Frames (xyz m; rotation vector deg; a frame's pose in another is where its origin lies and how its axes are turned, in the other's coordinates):
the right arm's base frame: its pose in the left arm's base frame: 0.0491 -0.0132 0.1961 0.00 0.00 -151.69
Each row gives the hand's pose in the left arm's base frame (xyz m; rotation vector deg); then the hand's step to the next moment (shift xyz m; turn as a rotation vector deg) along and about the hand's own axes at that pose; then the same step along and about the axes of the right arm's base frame.
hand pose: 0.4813 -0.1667 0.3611 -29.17 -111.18 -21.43
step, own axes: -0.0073 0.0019 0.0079 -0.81 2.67 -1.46
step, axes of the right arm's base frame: 0.0003 -0.0048 -0.0098 -3.15 0.04 -0.07
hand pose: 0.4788 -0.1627 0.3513 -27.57 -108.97 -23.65
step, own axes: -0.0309 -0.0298 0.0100 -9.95 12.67 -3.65
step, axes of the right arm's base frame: 0.0229 0.0159 -0.0341 -14.85 -0.75 -7.19
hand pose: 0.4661 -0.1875 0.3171 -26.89 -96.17 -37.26
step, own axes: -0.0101 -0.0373 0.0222 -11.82 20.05 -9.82
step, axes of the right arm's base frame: 0.0399 -0.0061 -0.0188 -24.15 2.33 -7.02
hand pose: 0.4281 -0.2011 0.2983 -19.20 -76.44 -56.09
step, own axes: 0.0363 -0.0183 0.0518 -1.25 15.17 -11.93
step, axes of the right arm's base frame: 0.0389 -0.0341 0.0408 -17.40 8.41 0.55
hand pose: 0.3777 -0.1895 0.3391 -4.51 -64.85 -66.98
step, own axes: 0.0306 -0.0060 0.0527 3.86 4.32 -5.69
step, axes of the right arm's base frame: 0.0327 -0.0254 0.0451 -4.09 6.69 2.12
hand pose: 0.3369 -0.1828 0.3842 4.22 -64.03 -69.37
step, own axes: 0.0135 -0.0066 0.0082 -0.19 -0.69 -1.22
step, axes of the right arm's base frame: 0.0144 0.0025 0.0089 0.00 0.84 -1.14
